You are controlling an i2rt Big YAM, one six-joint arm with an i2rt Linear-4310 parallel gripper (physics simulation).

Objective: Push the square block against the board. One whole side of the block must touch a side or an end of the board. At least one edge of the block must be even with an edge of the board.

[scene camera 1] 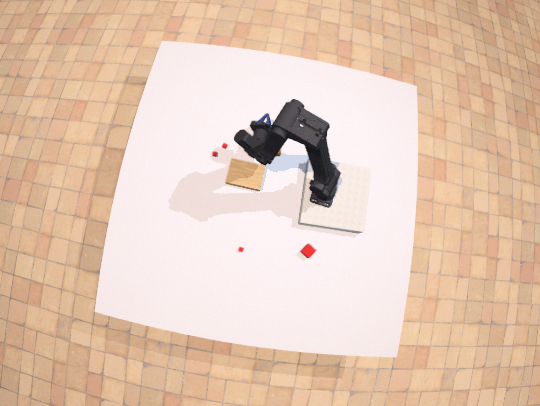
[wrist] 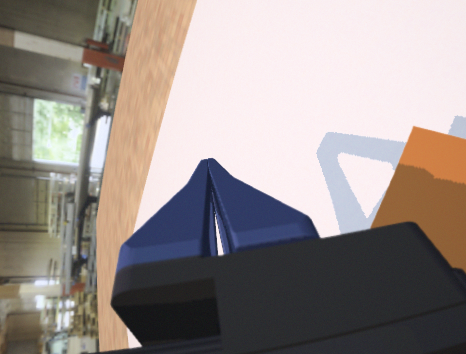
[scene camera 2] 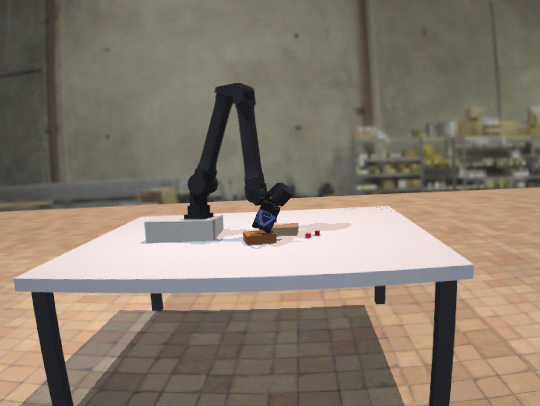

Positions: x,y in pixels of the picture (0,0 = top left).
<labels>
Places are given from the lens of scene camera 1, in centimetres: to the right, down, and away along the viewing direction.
light wooden board (scene camera 1: pixel 244 174): -10, -11, 133
</labels>
